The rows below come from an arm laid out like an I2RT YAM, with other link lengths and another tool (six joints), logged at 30 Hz.
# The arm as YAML. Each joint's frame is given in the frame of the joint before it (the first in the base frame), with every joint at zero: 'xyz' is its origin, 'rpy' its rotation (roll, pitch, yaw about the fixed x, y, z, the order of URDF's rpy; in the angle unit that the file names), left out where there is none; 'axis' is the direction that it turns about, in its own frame. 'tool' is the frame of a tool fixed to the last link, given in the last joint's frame.
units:
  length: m
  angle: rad
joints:
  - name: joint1
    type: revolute
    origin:
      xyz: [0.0, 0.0, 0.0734]
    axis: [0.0, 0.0, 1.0]
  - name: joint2
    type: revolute
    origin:
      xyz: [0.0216, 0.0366, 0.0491]
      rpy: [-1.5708, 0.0, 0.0]
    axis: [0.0, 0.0, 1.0]
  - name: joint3
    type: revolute
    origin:
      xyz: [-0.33, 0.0, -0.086]
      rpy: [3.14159, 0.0, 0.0]
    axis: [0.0, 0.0, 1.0]
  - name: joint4
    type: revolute
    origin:
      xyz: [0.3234, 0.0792, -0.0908]
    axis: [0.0, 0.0, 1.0]
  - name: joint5
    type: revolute
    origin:
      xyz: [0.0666, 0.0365, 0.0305]
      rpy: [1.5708, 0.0, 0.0]
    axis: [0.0, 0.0, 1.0]
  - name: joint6
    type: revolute
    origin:
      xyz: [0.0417, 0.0, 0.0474]
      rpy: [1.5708, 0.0, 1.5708]
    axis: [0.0, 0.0, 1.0]
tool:
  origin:
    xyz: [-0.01, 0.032, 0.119]
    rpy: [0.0, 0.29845, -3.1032]
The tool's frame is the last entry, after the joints.
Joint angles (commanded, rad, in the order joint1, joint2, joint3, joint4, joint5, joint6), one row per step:
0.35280, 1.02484, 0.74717, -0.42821, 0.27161, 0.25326
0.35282, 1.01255, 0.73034, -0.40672, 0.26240, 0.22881
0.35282, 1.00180, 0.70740, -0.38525, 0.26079, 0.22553
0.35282, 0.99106, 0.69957, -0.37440, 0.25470, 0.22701
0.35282, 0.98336, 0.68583, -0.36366, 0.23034, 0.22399
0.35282, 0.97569, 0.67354, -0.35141, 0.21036, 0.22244
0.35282, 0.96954, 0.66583, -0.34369, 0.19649, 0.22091
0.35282, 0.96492, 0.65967, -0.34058, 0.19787, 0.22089
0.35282, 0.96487, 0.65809, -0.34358, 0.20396, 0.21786
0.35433, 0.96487, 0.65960, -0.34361, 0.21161, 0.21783
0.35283, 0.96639, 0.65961, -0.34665, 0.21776, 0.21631
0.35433, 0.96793, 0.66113, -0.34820, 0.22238, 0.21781
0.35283, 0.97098, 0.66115, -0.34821, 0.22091, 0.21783
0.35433, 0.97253, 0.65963, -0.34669, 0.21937, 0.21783
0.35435, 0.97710, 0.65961, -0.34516, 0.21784, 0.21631
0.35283, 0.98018, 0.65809, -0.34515, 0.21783, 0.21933
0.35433, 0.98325, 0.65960, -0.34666, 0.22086, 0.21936
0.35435, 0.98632, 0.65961, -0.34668, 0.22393, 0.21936
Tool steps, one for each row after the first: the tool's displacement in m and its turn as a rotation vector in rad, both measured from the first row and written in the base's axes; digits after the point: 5 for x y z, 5 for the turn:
-0.00100, 0.00048, -0.00149, -0.00779, -0.01405, 0.02223
-0.00256, 0.00009, -0.00610, -0.00629, -0.02249, 0.02543
-0.00330, 0.00089, -0.00504, 0.00310, -0.03419, 0.02916
-0.00560, 0.00411, -0.00809, 0.01675, -0.03370, 0.04993
-0.00728, 0.00686, -0.01009, 0.02981, -0.03692, 0.06647
-0.00851, 0.00874, -0.01094, 0.03871, -0.04003, 0.07830
-0.00941, 0.00817, -0.01205, 0.03837, -0.04180, 0.07725
-0.00992, 0.00685, -0.01325, 0.03097, -0.03884, 0.07429
-0.00948, 0.00622, -0.01244, 0.02692, -0.04176, 0.06985
-0.00944, 0.00462, -0.01332, 0.02061, -0.03874, 0.06445
-0.00926, 0.00446, -0.01321, 0.01860, -0.03812, 0.06142
-0.00893, 0.00431, -0.01414, 0.01849, -0.03495, 0.06105
-0.00907, 0.00504, -0.01513, 0.01894, -0.03316, 0.06375
-0.00857, 0.00545, -0.01631, 0.01768, -0.02999, 0.06588
-0.00846, 0.00506, -0.01795, 0.01860, -0.02555, 0.06249
-0.00824, 0.00514, -0.01834, 0.01586, -0.02324, 0.06161
-0.00790, 0.00475, -0.01923, 0.01304, -0.02095, 0.05924

